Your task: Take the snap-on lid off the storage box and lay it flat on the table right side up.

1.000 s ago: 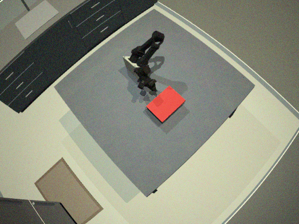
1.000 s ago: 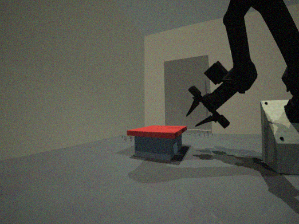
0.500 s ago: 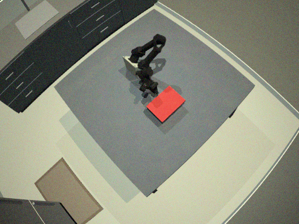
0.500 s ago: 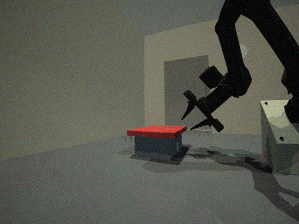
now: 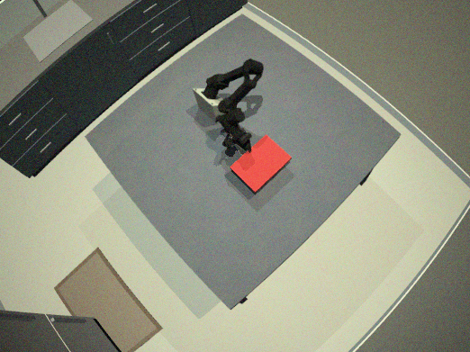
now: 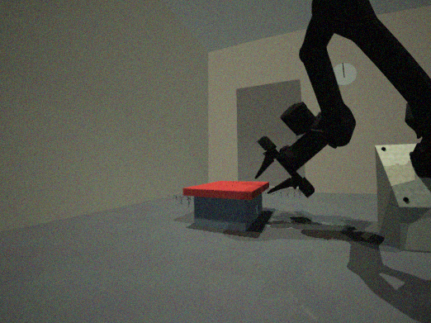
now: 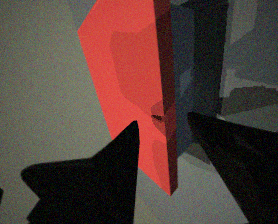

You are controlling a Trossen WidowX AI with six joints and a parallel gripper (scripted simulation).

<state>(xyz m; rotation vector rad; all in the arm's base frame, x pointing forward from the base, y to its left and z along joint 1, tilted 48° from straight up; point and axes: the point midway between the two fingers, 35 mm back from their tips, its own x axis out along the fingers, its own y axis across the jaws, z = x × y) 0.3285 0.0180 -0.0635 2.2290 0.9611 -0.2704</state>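
The red lid is 8 cm ahead of my gripper tip, 1 cm to the left of it and 1 cm below it. Round my gripper tip: grey-blue storage box 8 cm ahead, 1 cm to the left, 5 cm below.
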